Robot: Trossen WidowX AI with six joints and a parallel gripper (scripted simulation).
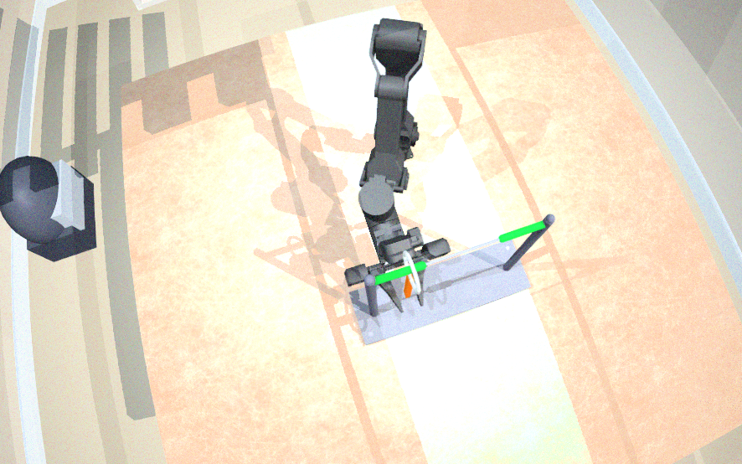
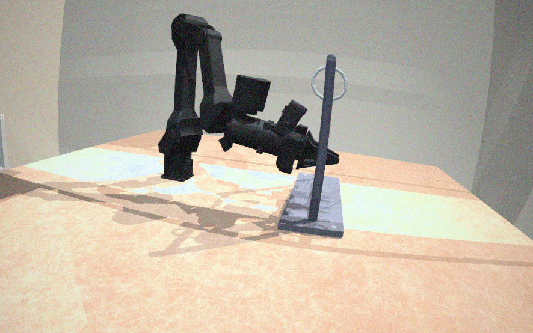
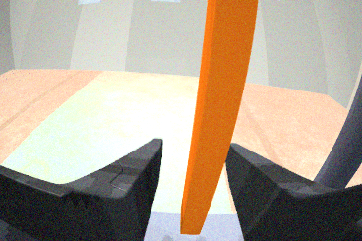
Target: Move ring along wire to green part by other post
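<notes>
Right now the ring with orange handle is 30 mm behind my gripper tip and 90 mm above it.
</notes>
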